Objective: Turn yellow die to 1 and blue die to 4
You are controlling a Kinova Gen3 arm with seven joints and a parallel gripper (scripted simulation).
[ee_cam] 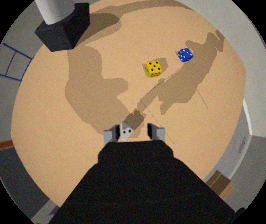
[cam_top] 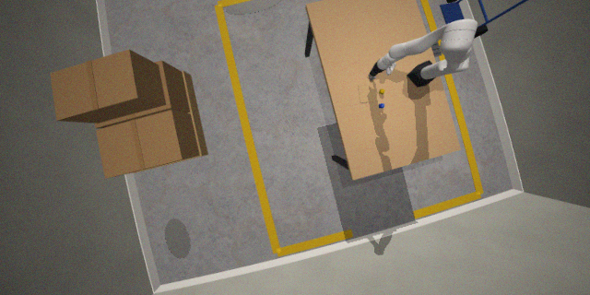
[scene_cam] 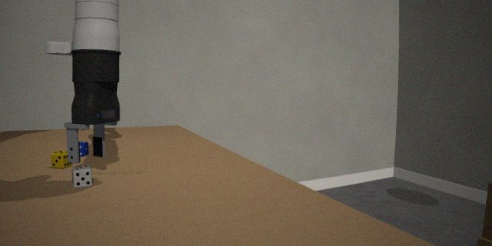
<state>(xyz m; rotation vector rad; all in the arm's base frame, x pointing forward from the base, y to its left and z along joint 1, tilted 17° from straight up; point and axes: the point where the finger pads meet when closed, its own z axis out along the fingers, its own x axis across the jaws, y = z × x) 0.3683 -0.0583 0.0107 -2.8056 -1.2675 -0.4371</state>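
Right now my hand is 4 cm above the white die, 2 cm to the left of it and 1 cm past it. From my hand the other things lie so: tan mat (12 cm to the left, 6 cm below, 4 cm ahead); then yellow die (12 cm to the left, 7 cm behind, 4 cm below); then blue die (23 cm to the left, 4 cm below, 4 cm behind).
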